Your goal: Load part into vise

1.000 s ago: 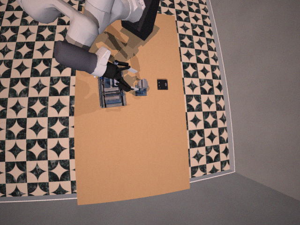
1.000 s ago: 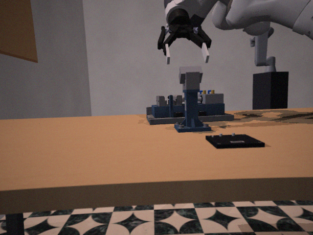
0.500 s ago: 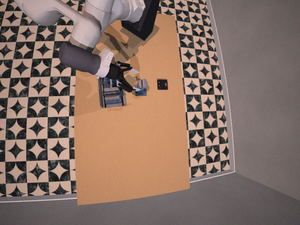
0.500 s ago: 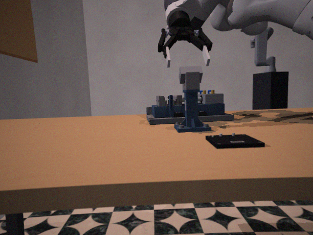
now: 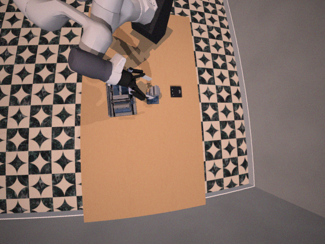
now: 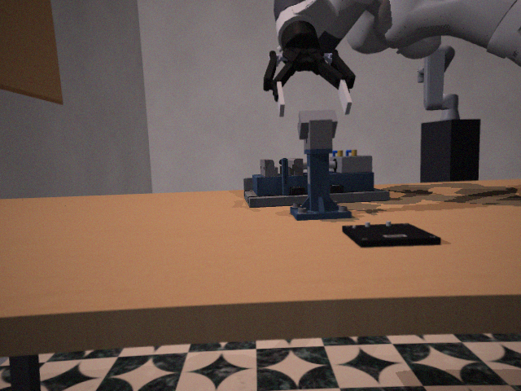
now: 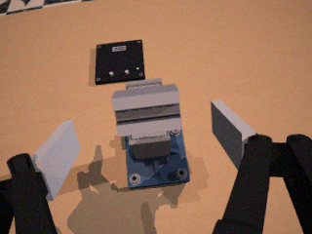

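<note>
Right now my hand is 4 cm to the right of the part, 4 cm above it and 2 cm short of it. The rest, counted from my hand: fixed jaw 19 cm to the right, 12 cm below, 1 cm ahead; work stop 14 cm to the right, 11 cm below; air cylinder rod 16 cm to the right, 12 cm below, 10 cm behind.
</note>
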